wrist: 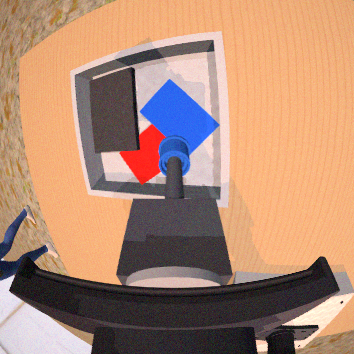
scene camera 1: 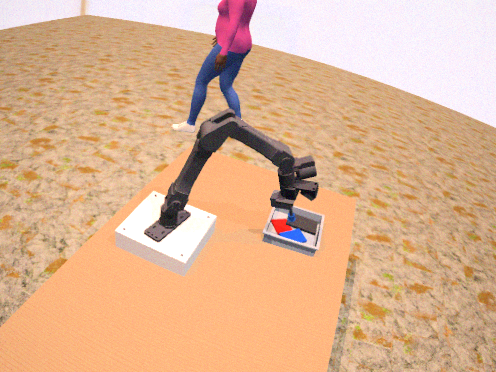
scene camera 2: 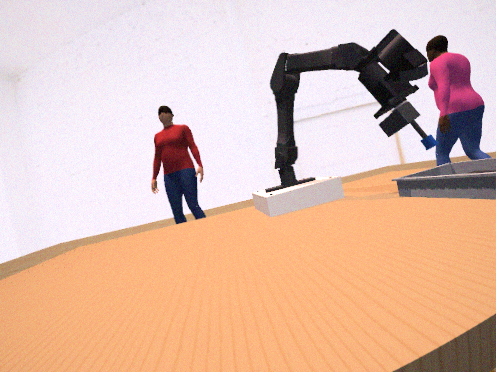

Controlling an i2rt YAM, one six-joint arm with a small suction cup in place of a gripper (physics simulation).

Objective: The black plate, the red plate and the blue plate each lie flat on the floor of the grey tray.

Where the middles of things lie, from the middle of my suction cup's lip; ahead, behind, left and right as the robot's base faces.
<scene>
The blue plate [wrist: 172, 111] is 20 mm ahead of my suction cup, 30 mm to the left of it and 110 mm below it. The rest, counted from my suction cup: black plate [wrist: 113, 109] (20 mm ahead, 150 mm to the left, 110 mm below); grey tray [scene camera 2: 450, 180] (10 mm ahead, 80 mm to the left, 100 mm below); red plate [wrist: 143, 163] (40 mm behind, 70 mm to the left, 120 mm below).
</scene>
